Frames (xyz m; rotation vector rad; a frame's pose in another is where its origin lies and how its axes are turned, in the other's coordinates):
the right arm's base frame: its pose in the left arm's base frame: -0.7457 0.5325 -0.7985 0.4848 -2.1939 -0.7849
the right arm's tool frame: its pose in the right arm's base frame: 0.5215 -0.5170 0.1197 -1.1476 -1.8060 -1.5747
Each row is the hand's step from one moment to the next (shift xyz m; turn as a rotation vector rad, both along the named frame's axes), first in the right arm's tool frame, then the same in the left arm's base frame.
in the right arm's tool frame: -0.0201 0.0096 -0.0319 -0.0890 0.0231 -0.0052
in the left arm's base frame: -0.0025 -0.0357 -0.0153 0.0029 -0.0804 0.0449
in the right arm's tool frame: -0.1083 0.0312 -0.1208 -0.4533 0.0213 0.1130
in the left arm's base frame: 0.0044 -0.1598 -0.0416 0.1028 -0.3102 0.3346
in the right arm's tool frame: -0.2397 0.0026 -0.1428 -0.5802 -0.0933 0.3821
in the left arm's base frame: 0.0693 -0.2702 0.0049 0.2394 -0.2394 0.6138
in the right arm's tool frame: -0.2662 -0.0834 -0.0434 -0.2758 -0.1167 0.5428
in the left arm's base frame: 0.1560 -0.2166 0.0920 0.1713 0.0979 0.5877
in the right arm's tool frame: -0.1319 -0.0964 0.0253 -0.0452 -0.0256 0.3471
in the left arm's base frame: 0.1286 -0.0683 0.0783 0.0258 0.1558 0.3134
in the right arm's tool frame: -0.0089 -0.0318 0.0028 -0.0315 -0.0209 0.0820
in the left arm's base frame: 0.0329 0.0024 0.0031 0.0262 0.0238 0.0831
